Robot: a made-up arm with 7 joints.
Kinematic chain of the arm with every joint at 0, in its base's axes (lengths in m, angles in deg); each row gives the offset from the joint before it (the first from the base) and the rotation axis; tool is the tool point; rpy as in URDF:
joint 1: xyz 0 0 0.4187 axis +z
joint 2: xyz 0 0 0 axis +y
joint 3: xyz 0 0 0.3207 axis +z
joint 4: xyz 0.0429 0 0 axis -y
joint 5: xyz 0.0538 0 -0.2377 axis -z
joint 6: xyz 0 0 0 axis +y
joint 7: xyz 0.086 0 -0.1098 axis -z
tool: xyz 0 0 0 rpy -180 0 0
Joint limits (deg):
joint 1: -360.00..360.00
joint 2: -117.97..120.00
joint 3: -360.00..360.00
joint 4: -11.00..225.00
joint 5: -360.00..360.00
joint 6: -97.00..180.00
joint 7: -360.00..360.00
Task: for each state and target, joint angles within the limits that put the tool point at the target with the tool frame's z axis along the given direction. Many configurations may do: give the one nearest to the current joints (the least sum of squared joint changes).
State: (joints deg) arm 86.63 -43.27 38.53 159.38 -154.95 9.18 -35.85
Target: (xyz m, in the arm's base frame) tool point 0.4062 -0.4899 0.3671 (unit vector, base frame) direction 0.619 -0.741 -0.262
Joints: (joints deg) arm 133.49 -88.06 5.54 206.45 -152.07 -10.95 -35.85
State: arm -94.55 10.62 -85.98 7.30 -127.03 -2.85 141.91
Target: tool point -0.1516 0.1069 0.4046 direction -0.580 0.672 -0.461
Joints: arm -101.35 16.43 -111.40 12.18 -170.49 41.36 141.91
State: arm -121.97 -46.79 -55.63 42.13 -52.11 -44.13 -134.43
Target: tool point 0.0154 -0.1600 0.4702 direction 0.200 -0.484 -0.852
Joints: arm -97.37 -13.26 -32.78 3.01 -87.18 -20.67 -134.43
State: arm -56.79 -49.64 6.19 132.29 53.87 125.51 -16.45
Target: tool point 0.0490 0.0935 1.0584 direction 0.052 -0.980 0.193
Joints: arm -107.82 -28.54 -8.12 156.26 28.34 84.72 -16.45
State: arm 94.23 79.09 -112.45 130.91 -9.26 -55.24 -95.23
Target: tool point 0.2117 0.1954 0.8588 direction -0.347 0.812 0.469
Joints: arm 47.99 37.63 -111.74 134.01 16.98 -97.00 -95.23
